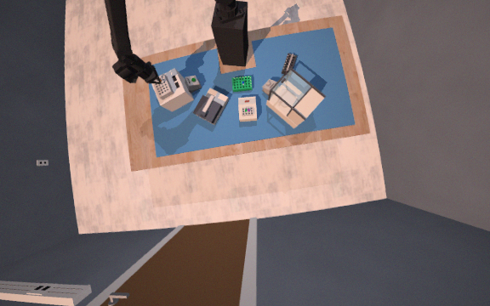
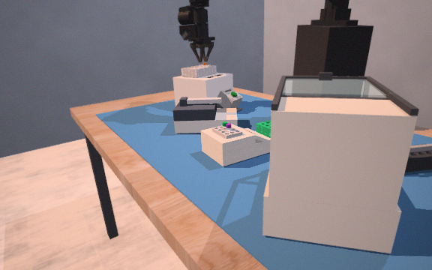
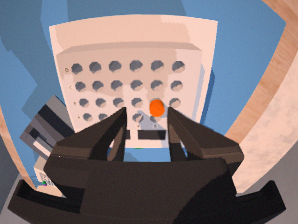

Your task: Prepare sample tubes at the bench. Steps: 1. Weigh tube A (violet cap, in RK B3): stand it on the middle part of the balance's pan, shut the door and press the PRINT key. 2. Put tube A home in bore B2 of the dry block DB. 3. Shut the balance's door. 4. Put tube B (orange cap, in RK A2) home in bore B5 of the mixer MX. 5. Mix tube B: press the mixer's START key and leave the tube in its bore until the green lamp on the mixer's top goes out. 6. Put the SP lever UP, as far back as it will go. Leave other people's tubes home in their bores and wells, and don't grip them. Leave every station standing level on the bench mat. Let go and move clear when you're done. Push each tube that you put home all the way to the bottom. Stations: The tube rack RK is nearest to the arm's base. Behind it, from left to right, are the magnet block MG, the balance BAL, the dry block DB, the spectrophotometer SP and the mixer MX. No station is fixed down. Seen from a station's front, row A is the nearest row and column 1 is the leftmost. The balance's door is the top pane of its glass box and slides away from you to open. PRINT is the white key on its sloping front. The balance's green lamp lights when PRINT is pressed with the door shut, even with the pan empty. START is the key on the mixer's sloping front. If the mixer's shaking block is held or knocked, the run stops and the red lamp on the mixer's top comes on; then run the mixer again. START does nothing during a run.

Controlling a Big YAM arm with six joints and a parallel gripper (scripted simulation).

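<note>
My hand is 1 cm past the orange-capped tube and 4 cm above it. From my hand the other things lie so: mixer's shaking block 2 cm ahead, 1 cm to the right, 4 cm below; spectrophotometer lever 21 cm ahead, 22 cm to the left, 11 cm below; mixer's start key 17 cm to the left, 13 cm below.
</note>
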